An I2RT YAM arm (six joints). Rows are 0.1 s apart.
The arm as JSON. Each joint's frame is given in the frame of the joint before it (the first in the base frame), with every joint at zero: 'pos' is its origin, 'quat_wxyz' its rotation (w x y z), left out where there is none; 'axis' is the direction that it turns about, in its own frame. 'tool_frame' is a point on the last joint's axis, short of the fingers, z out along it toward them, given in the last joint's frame.
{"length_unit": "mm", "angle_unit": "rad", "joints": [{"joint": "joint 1", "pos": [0.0, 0.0, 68.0], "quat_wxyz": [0.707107, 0.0, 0.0, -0.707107], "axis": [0.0, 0.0, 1.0]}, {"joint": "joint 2", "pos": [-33.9, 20.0, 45.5], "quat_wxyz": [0.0, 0.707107, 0.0, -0.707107], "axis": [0.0, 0.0, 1.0]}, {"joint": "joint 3", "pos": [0.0, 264.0, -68.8], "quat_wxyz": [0.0, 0.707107, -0.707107, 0.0], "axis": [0.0, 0.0, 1.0]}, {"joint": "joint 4", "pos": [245.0, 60.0, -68.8], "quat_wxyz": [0.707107, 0.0, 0.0, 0.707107], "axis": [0.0, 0.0, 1.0]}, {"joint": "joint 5", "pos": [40.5, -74.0, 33.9], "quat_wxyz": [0.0, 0.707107, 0.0, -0.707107], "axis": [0.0, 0.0, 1.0]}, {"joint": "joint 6", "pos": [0.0, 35.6, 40.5], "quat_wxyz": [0.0, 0.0, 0.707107, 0.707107], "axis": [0.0, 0.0, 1.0]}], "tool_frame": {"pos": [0.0, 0.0, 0.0], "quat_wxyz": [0.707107, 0.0, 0.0, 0.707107]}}
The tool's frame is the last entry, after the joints.
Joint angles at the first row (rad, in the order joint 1, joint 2, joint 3, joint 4, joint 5, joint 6):
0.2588 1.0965 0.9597 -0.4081 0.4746 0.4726
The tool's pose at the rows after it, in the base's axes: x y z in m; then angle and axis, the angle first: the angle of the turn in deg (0 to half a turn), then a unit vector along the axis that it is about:
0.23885, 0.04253, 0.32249, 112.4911, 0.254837, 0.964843, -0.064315
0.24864, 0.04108, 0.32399, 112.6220, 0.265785, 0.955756, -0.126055
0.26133, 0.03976, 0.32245, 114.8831, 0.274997, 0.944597, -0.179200
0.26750, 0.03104, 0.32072, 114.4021, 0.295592, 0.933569, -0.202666
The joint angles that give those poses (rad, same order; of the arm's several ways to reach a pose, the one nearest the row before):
0.2539 1.0870 0.9324 -0.3056 0.5577 0.4188
0.2494 1.1343 0.9651 -0.3040 0.6507 0.3851
0.2404 1.1999 1.0127 -0.3378 0.7251 0.3765
0.2058 1.2173 1.0092 -0.2986 0.7500 0.3636

